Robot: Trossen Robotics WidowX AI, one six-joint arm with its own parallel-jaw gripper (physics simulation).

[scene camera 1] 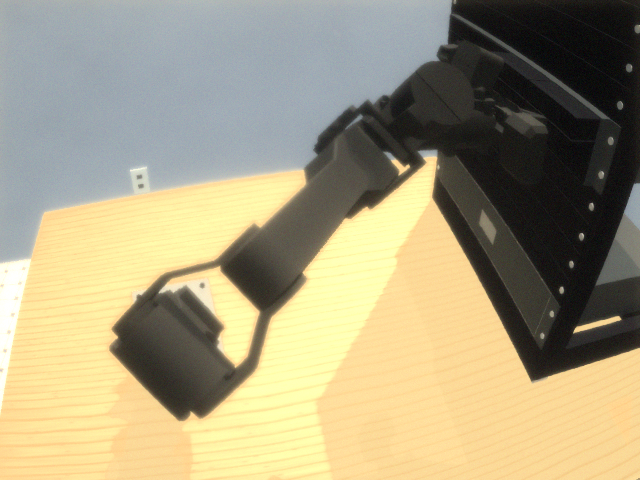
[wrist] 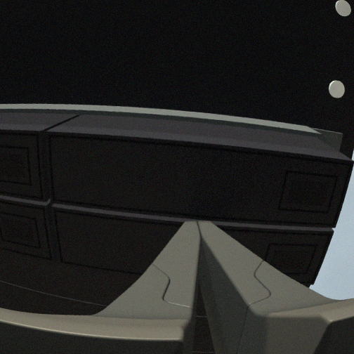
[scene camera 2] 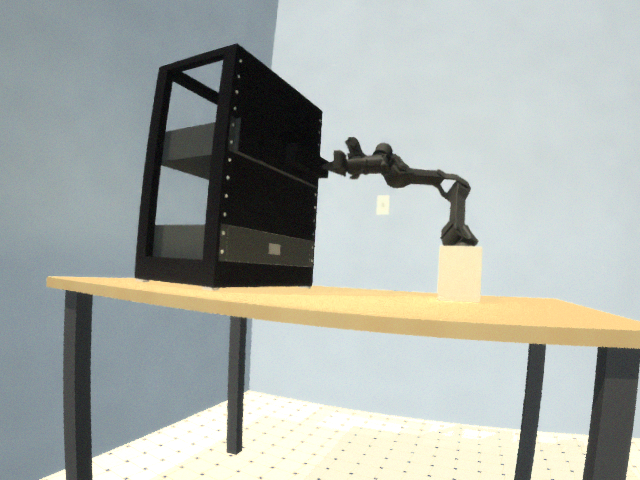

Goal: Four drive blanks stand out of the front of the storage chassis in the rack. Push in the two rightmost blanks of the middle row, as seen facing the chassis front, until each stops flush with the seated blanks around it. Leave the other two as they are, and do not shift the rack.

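Where they show: gripper, fingertip midpoint: [scene camera 1: 545, 121] [scene camera 2: 321, 166]; arm's base, link origin: [scene camera 2: 461, 264].
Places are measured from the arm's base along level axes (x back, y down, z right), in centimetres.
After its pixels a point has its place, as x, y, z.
Note:
The black rack [scene camera 1: 537, 361] @(-49.9, 5.0, 12.3) [scene camera 2: 212, 232] @(-52.8, -3.9, -37.3) holds the dark storage chassis [scene camera 1: 563, 103] @(-45.7, -32.6, 5.8) [scene camera 2: 191, 144] @(-65.7, -27.7, -33.8). In the wrist view, a wide upper right blank [wrist: 165, 175] lies above a lower right blank [wrist: 105, 235], each with a square outline near its right end. Parts of an upper left blank [wrist: 12, 165] and a lower left blank [wrist: 20, 230] show beside them. My gripper [scene camera 2: 328, 165] @(-44.8, -29.5, 4.2) [wrist: 196, 232] is shut and empty. Its tips overlap the seam between the two right blanks; contact cannot be told. How far each blank stands out is too dark to tell, and the fingers hide part of the lower blank.
A grey panel with a pale label [scene camera 1: 467, 198] @(-50.7, -1.5, -21.1) [scene camera 2: 245, 245] @(-50.8, -1.7, -26.2) sits low in the rack. The wooden table [scene camera 1: 258, 413] @(-9.5, 9.7, 8.2) [scene camera 2: 361, 310] @(-12.3, 9.7, -46.7) carries the rack and a white pedestal [scene camera 2: 460, 273] @(0.1, 2.5, -4.4) under the arm. White studs line the rack's front posts.

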